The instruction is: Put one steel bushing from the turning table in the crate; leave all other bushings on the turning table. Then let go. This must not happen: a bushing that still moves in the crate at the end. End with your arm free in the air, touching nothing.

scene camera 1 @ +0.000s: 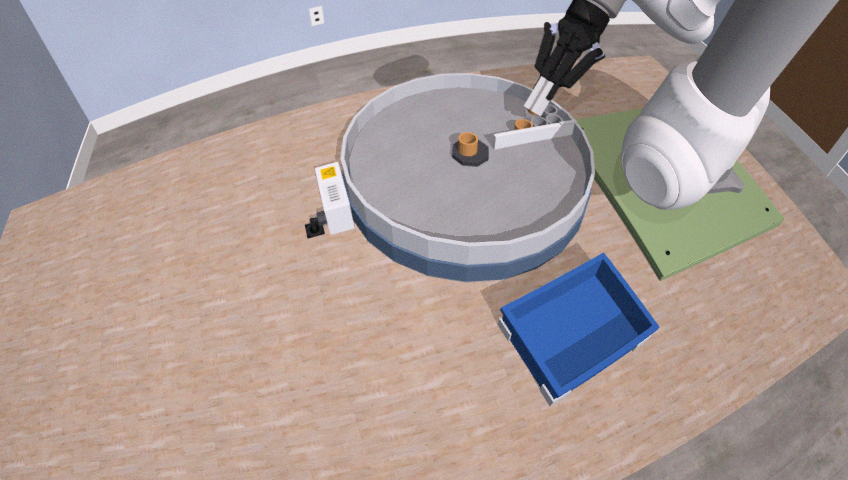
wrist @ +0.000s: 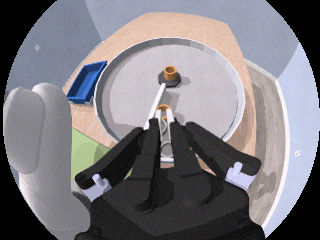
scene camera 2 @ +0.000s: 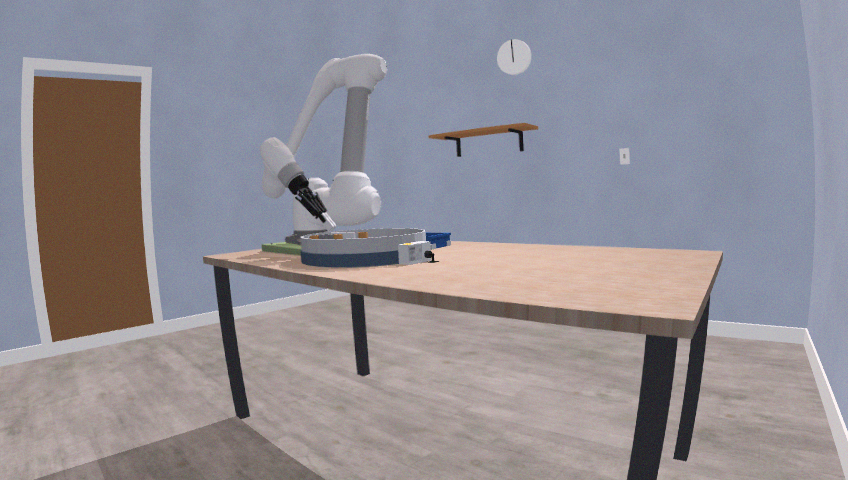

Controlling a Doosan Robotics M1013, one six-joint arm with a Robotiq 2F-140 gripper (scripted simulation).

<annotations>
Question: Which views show my gripper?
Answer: Scene camera 1, the wrist view and scene camera 2: all of them.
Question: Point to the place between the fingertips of my gripper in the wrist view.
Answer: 164, 116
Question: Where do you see a round grey turning table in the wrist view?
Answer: At 203, 92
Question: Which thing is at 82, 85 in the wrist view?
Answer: A blue crate.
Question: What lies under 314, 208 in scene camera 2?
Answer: My gripper.
</annotations>
